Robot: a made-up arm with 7 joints. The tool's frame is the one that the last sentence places. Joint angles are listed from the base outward.
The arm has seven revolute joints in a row. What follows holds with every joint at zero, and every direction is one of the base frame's.
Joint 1 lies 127.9 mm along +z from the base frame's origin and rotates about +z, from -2.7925 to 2.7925 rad.
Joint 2 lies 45.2 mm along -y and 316.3 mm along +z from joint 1 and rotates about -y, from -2.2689 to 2.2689 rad.
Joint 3 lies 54.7 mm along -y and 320.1 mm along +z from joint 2 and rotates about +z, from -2.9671 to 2.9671 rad.
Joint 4 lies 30.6 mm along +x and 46 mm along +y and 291.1 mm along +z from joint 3 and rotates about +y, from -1.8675 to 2.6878 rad.
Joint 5 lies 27.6 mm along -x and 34.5 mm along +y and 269.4 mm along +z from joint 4 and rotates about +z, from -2.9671 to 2.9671 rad.
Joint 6 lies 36.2 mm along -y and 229.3 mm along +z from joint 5 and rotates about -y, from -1.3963 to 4.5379 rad.
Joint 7 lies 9.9 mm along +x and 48.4 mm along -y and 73 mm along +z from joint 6 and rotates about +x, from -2.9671 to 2.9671 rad.
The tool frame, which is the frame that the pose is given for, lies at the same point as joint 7; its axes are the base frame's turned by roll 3.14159, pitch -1.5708 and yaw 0 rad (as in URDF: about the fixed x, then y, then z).
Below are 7 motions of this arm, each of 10 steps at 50 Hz.
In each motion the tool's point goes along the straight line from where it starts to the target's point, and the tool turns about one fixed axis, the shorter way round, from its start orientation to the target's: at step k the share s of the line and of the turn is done. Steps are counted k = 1, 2, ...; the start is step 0. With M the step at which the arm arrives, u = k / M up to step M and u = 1 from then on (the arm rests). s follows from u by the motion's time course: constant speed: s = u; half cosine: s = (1 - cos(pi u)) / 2; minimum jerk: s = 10 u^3 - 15 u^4 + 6 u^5.
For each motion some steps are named. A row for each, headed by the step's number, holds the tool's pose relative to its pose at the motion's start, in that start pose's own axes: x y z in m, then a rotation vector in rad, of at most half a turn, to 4 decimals.
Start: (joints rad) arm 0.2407 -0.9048 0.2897 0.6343 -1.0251 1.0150 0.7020
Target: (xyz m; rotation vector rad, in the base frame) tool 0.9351 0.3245 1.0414 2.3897 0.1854 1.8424
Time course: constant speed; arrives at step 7
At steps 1, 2, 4, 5, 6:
1: 0.0080 -0.0031 -0.0089 -0.0044 0.0101 -0.0019
2: 0.0161 -0.0062 -0.0179 -0.0088 0.0202 -0.0038
4: 0.0322 -0.0123 -0.0357 -0.0176 0.0404 -0.0077
5: 0.0402 -0.0154 -0.0446 -0.0220 0.0505 -0.0096
6: 0.0482 -0.0185 -0.0536 -0.0264 0.0606 -0.0115

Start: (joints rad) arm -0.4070 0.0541 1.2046 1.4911 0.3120 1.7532 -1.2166
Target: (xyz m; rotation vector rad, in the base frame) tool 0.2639 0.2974 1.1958 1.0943 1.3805 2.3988
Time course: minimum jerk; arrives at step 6
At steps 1, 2, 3, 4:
1: 0.0016 -0.0002 -0.0004 -0.0001 0.0019 -0.0016
2: 0.0096 -0.0010 -0.0021 -0.0009 0.0114 -0.0092
3: 0.0229 -0.0023 -0.0050 -0.0021 0.0272 -0.0220
4: 0.0361 -0.0037 -0.0078 -0.0033 0.0430 -0.0347

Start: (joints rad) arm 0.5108 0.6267 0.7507 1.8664 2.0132 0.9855 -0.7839
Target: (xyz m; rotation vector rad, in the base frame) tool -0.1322 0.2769 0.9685 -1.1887 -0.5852 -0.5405
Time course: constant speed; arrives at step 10
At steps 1, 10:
1: -0.0009 -0.0034 -0.0013 -0.0011 0.0156 0.0062
10: -0.0095 -0.0339 -0.0125 -0.0115 0.1562 0.0619

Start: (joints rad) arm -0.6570 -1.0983 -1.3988 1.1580 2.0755 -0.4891 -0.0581
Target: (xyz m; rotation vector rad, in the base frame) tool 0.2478 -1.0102 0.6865 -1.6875 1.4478 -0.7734
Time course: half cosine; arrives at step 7
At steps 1, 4, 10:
1: -0.0007 -0.0031 -0.0041 -0.0009 0.0060 -0.0040
4: -0.0090 -0.0384 -0.0502 -0.0111 0.0736 -0.0498
10: -0.0148 -0.0628 -0.0821 -0.0182 0.1204 -0.0814

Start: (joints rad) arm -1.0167 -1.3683 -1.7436 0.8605 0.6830 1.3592 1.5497
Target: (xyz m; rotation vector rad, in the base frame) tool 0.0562 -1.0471 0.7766 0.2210 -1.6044 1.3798
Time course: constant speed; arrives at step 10
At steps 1, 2, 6, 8, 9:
1: 0.0039 -0.0016 0.0002 -0.0064 0.0052 -0.0020
2: 0.0079 -0.0032 0.0004 -0.0128 0.0104 -0.0040
6: 0.0236 -0.0095 0.0011 -0.0383 0.0312 -0.0121
8: 0.0315 -0.0127 0.0015 -0.0511 0.0416 -0.0161
9: 0.0354 -0.0143 0.0016 -0.0575 0.0468 -0.0181

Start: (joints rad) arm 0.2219 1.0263 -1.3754 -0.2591 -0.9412 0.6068 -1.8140
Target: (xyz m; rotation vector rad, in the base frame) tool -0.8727 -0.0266 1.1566 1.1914 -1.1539 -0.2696
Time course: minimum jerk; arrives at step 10
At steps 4, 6, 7, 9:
4: 0.0217 0.0237 -0.0385 -0.0307 -0.0037 0.0032
6: 0.0467 0.0510 -0.0829 -0.0660 -0.0080 0.0068
7: 0.0573 0.0625 -0.1016 -0.0809 -0.0098 0.0083
9: 0.0679 0.0741 -0.1204 -0.0959 -0.0116 0.0099

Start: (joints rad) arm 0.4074 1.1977 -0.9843 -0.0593 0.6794 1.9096 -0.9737
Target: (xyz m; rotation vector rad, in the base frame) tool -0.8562 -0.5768 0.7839 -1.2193 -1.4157 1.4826
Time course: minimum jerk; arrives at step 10
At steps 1, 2, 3, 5, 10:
1: -0.0007 0.0004 -0.0003 -0.0007 -0.0001 -0.0016
2: -0.0048 0.0028 -0.0018 -0.0046 -0.0007 -0.0108
3: -0.0134 0.0079 -0.0052 -0.0129 -0.0020 -0.0303
5: -0.0412 0.0243 -0.0159 -0.0394 -0.0061 -0.0928
10: -0.0824 0.0486 -0.0319 -0.0788 -0.0122 -0.1856

